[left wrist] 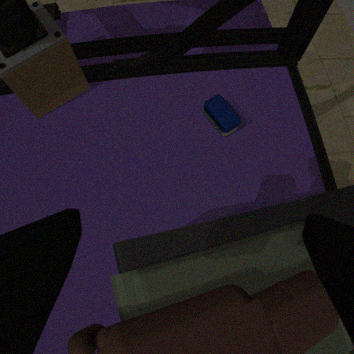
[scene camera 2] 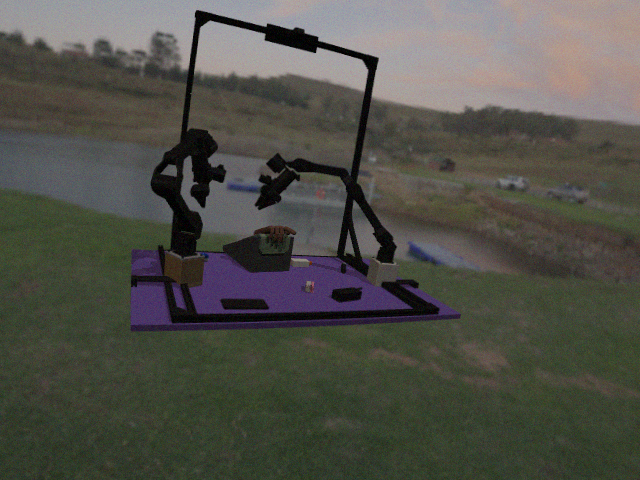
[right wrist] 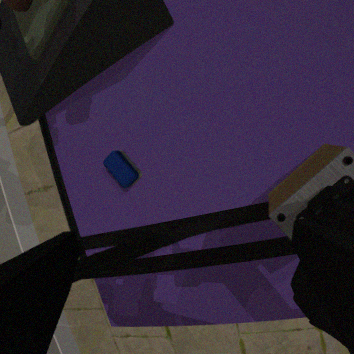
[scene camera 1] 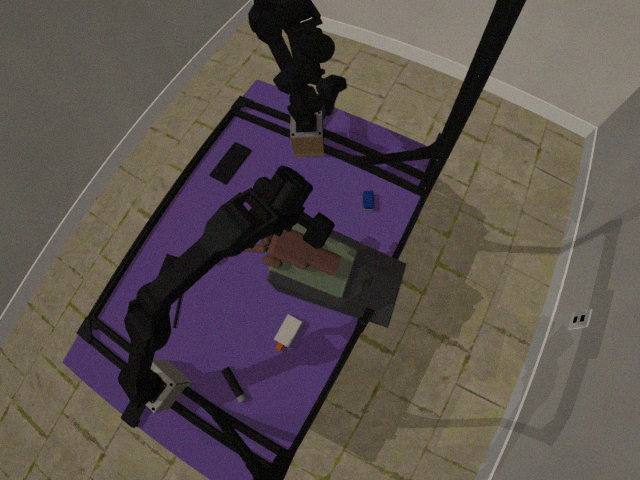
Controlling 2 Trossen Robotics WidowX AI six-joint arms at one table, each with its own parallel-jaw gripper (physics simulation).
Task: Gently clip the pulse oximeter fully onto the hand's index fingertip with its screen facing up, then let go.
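Places are measured from the left arm's base along level axes (x ahead, y left, z up), in centimetres.
Pixels of known places: left gripper, fingertip midpoint: (left wrist: 194,223) (scene camera 2: 256,207) (scene camera 1: 306,206); right gripper, fingertip midpoint: (scene camera 2: 205,201) (right wrist: 186,236) (scene camera 1: 317,111); left arm's base, origin of the base link: (scene camera 2: 384,261) (scene camera 1: 151,386); right arm's base, origin of the base link: (left wrist: 19,33) (scene camera 2: 185,253) (right wrist: 342,220) (scene camera 1: 306,123).
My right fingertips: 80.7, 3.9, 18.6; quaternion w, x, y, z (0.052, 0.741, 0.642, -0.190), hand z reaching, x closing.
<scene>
Ahead of a thing's pixels: the offset from my right fingertips to its middle, as dx, dy, dz. "pt": to the spot under its first point.
The pulse oximeter, apparently the small whitish and pink clip @[-42.7, +10.1, -27.5] (scene camera 2: 309,286), sits on the purple table in scene camera 2, in front of the hand's stand; it does not show in scene camera 1. The brown hand (scene camera 1: 305,251) (scene camera 2: 273,232) (left wrist: 210,320) rests on a green pad @[pt -26.5, -27.8, -19.1] (scene camera 1: 347,276) on a dark wedge stand (scene camera 1: 379,289) (scene camera 2: 263,259), fingers pointing away from the wedge's low end. My left gripper (scene camera 2: 260,206) (left wrist: 194,223) is open and empty, above the hand. My right gripper (scene camera 2: 201,204) (right wrist: 186,236) is open and empty, high over the table near its own base.
A blue block @[-1.6, -18.7, -27.4] (scene camera 1: 368,199) (left wrist: 221,114) (right wrist: 121,169) lies beside the stand. A white block with an orange end @[-47.8, -22.6, -27.7] (scene camera 1: 287,330) (scene camera 2: 299,262) and a black cylinder @[-68.0, -19.4, -27.7] (scene camera 1: 232,383) lie on its other side. A black slab @[-15.1, +27.3, -28.7] (scene camera 1: 230,162) (scene camera 2: 244,303) and black box @[-55.8, +17.2, -27.3] (scene camera 2: 346,295) lie farther off. Dark rails border the table.
</scene>
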